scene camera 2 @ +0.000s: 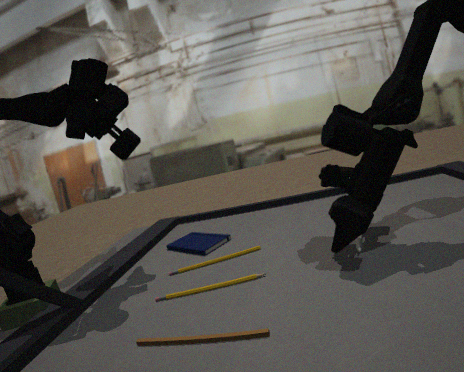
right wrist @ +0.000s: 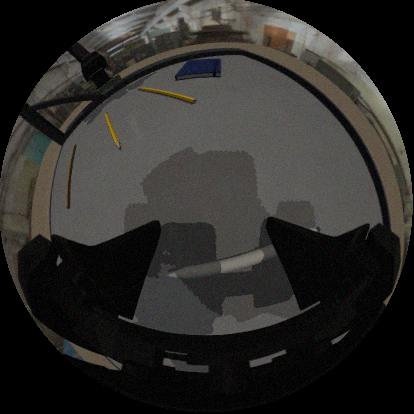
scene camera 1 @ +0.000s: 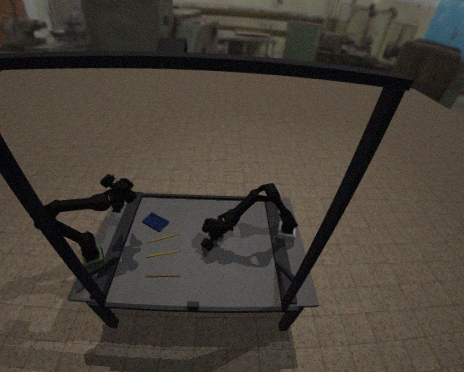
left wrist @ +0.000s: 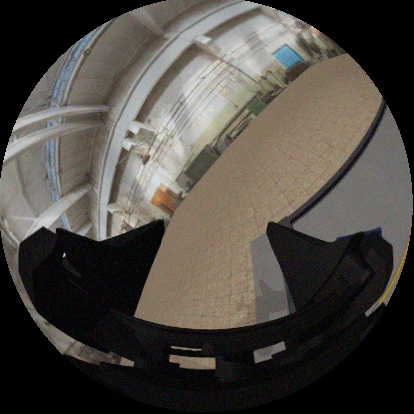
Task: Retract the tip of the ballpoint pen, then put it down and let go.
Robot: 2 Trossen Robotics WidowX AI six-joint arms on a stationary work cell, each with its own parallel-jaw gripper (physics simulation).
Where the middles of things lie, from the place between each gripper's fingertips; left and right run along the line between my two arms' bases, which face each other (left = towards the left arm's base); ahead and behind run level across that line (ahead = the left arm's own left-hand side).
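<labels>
The blue notebook (scene camera 2: pixel 197 243) is 180 mm ahead of my right hand, and it's 290 mm to the left of that hand.
My left hand is 40 mm past the blue notebook and 140 mm to the left of it, and it's 320 mm above the notebook.
</labels>
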